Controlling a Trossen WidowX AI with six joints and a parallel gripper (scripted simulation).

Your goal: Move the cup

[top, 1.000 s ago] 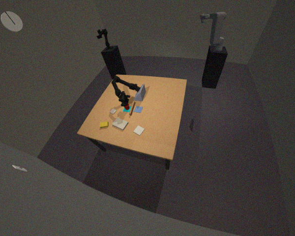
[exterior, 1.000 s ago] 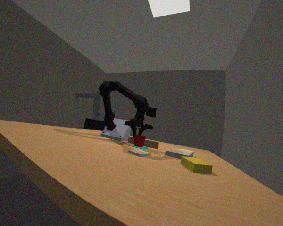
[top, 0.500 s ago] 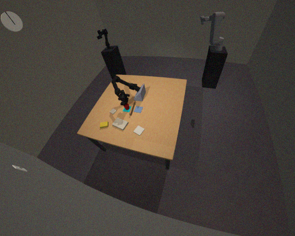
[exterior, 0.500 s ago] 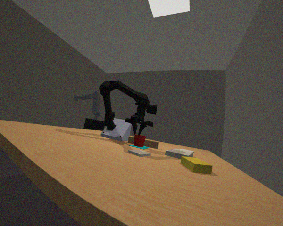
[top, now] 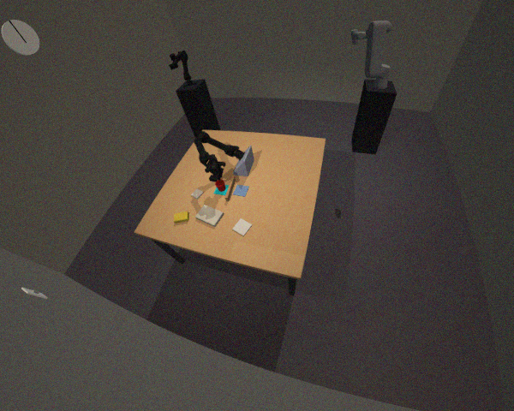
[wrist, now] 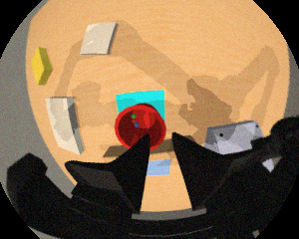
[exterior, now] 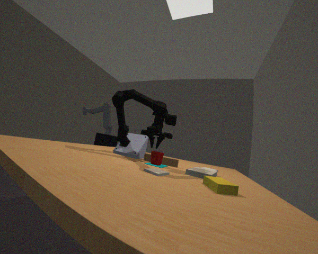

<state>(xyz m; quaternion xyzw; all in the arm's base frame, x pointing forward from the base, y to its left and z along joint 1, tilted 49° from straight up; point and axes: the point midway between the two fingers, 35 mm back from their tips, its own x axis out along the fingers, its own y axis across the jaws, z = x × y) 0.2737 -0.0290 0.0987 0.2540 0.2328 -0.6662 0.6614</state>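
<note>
The red cup lies 30 mm ahead of my gripper tip and 50 mm below it. Round my gripper tip: blue marble (40 mm ahead, 10 mm to the left, 80 mm below); then cyan pad (30 mm ahead, 100 mm below); then brown bar (30 mm ahead, 80 mm to the left, 80 mm below).
</note>
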